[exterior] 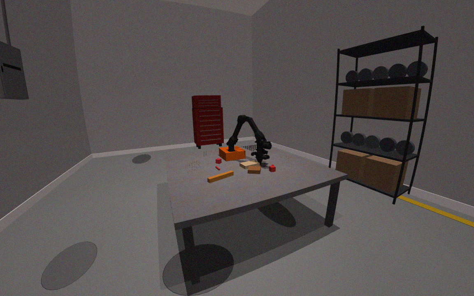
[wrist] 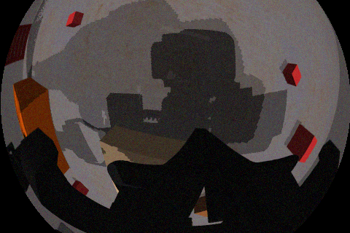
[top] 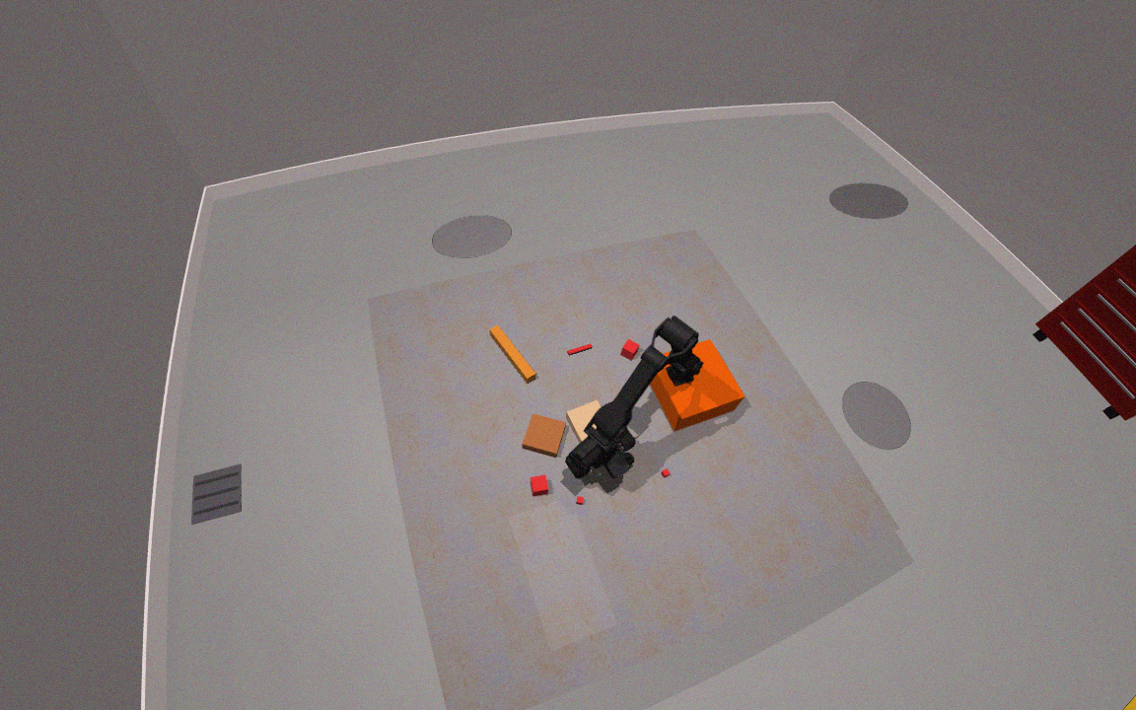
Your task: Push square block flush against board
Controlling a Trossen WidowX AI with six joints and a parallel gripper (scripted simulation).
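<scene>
Now: gripper tip 9 cm to the left of the board, 2 cm past it and 1 cm below it. From my gripper tip the other things lie so: brown square block (12 cm to the right, 11 cm ahead, 1 cm above); thin red strip (37 cm to the right, 9 cm behind); long orange bar (42 cm to the right, 12 cm ahead, 1 cm above).
</scene>
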